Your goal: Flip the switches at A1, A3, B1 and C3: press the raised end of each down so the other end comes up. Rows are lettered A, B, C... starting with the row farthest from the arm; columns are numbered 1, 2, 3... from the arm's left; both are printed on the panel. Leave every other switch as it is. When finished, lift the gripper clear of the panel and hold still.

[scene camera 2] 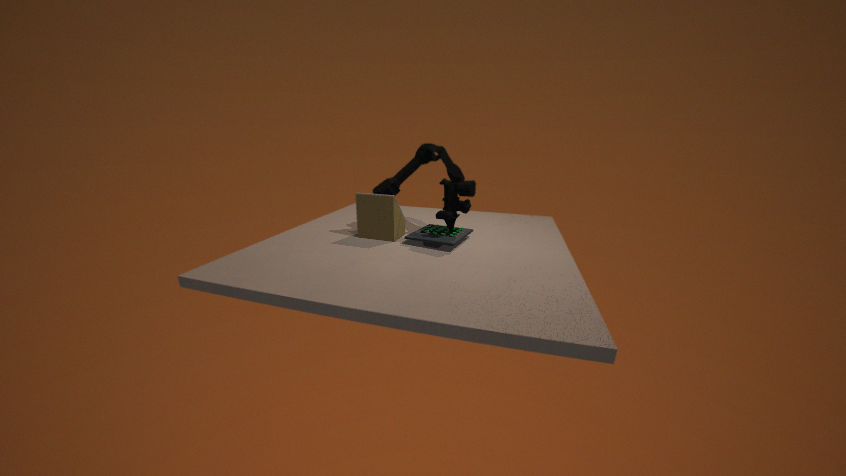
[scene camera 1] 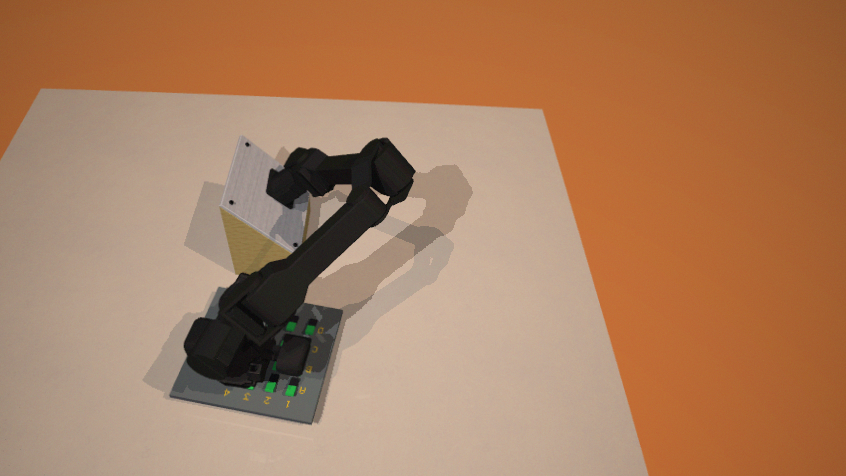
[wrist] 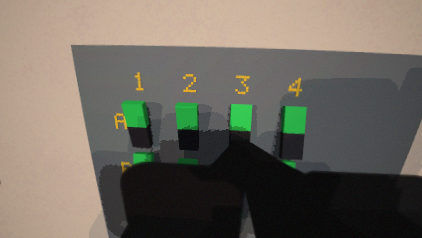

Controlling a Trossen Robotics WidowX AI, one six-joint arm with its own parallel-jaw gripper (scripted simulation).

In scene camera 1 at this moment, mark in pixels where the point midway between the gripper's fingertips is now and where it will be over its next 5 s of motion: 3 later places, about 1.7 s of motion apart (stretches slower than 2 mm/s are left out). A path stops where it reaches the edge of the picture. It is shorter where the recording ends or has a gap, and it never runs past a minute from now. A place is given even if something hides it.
My gripper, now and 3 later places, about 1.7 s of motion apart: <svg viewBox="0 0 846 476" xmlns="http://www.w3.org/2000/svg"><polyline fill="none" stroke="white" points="253,372 299,351 300,359 264,337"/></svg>
